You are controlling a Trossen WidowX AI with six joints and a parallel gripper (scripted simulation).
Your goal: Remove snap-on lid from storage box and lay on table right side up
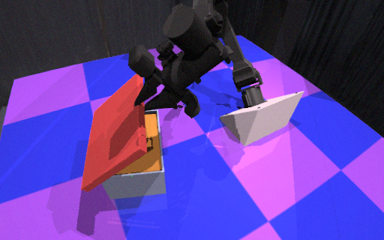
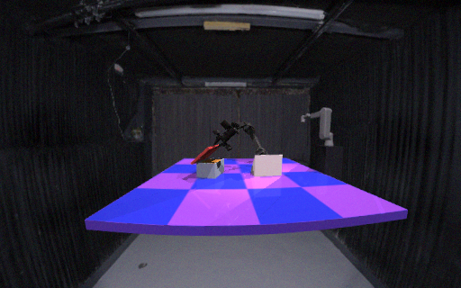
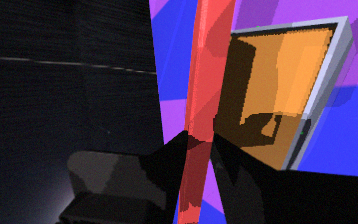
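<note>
Now: gripper tip 6 cm short of the red lid, 5 cm above it and 1 cm to the left of it. The rest, counted from my gripper tip: storage box (16 cm below, 3 cm ahead, 1 cm to the right).
</note>
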